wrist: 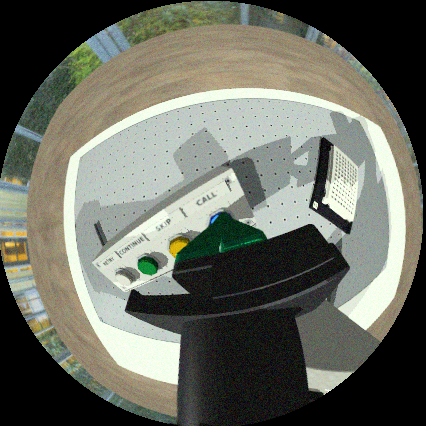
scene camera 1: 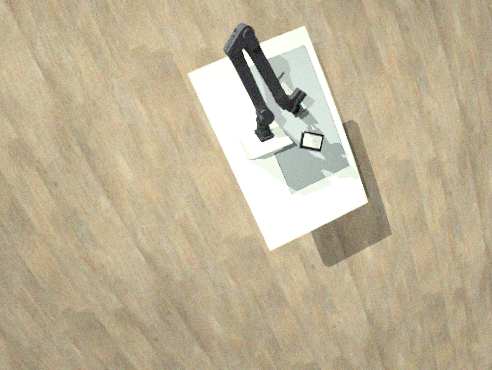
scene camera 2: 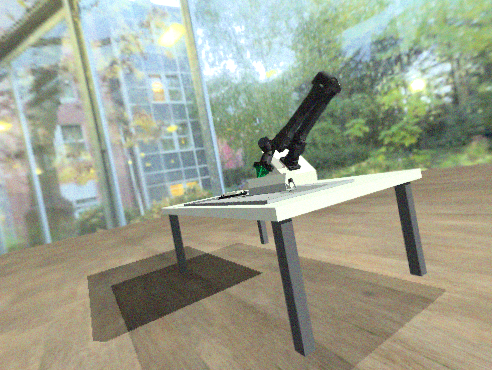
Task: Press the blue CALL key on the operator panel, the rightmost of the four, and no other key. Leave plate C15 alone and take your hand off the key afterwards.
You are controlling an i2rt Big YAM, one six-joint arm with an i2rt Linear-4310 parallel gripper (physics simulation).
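Where they show: gripper, fingertip midpoint: [wrist: 224, 217]; arm's base, origin of the base link: [scene camera 1: 263, 134] [scene camera 2: 289, 163].
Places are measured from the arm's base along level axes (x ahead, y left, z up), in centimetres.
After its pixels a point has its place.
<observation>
The operator panel [wrist: 237, 194] @(x 32.2, y 6.0, z -6.0 cm) [scene camera 2: 266, 185] @(x 32.5, y 17.8, z -9.2 cm) has a sloped white face with four keys. The blue CALL key [wrist: 215, 219] is at its right end and is mostly hidden behind my fingertips. The yellow SKIP key [wrist: 178, 246] @(x 27.8, y 12.5, z -5.9 cm), green CONTINUE key [wrist: 148, 265] @(x 25.8, y 16.7, z -6.0 cm) and whitish RETRY key [wrist: 124, 276] @(x 24.1, y 21.0, z -6.0 cm) stand to its left. My gripper [wrist: 224, 217] @(x 30.2, y 7.6, z -6.3 cm) [scene camera 2: 260, 176] @(x 30.2, y 7.6, z -6.3 cm) is shut and empty, with green fingers. Its tips are at the blue key; whether they press it I cannot tell. Plate C15 [wrist: 344, 182] @(x 33.4, y -16.1, z -10.7 cm) [scene camera 1: 312, 141] @(x 33.4, y -16.7, z -10.7 cm) is a white plate in a black frame, apart from the gripper.
The panel and plate are on a grey perforated mat [scene camera 1: 305, 172] @(x 21.6, y -35.8, z -13.1 cm) [wrist: 150, 145] @(x 45.8, y 19.3, z -13.0 cm) on the white table [scene camera 1: 270, 220] @(x -15.9, y -58.9, z -14.3 cm) [scene camera 2: 345, 195] @(x 27.0, y 58.9, z -16.8 cm). The arm's pale base block [scene camera 1: 267, 148] @(x -3.2, y -8.7, z 8.8 cm) stands beside the mat. A small dark upright piece [wrist: 100, 234] @(x 30.0, y 33.5, z -12.9 cm) is behind the panel's left end.
</observation>
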